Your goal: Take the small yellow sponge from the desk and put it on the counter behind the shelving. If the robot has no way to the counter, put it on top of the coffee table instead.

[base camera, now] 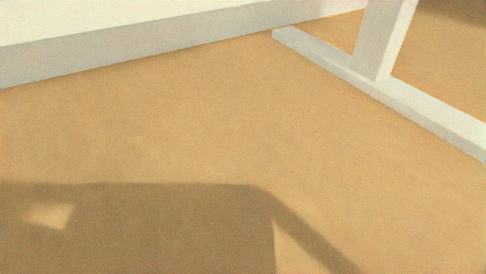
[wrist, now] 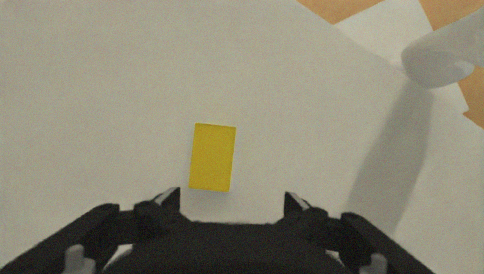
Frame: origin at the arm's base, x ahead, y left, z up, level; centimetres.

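Where they show: gripper, fingertip midpoint: (wrist: 232, 201).
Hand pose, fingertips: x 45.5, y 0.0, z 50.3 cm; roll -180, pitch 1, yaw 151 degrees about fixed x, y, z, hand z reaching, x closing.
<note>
Each offset is from my fingertips to the top centre of the thing. "*": to the spot under its first point. Level surfaces: height alone.
The small yellow sponge @(dx +2.2, dy -3.3, dz -13.4 cm) (wrist: 212, 157) lies flat on the pale desk top @(dz -17.9 cm) (wrist: 100, 100) in the wrist view, left of the view's middle. Its long side runs nearly up and down in the picture, with a slight tilt. My gripper (wrist: 232, 201) is open and empty. Its fingertips show below the sponge in the picture, with the sponge's near end closer to the left fingertip. The gap looks wider than the sponge's short side. How high the fingers are above the desk is hard to tell. The counter, the shelving and the coffee table cannot be made out for certain.
In the base view, a white desk-like leg @(* dx +23.3, dy -29.2, dz -78.0 cm) (base camera: 382, 40) stands on a long foot bar (base camera: 425, 105) at the right. A low white block or platform edge (base camera: 125, 40) runs across the upper left. In the wrist view, a light grey rounded object (wrist: 440, 60) juts in at the upper right, casting a shadow.
</note>
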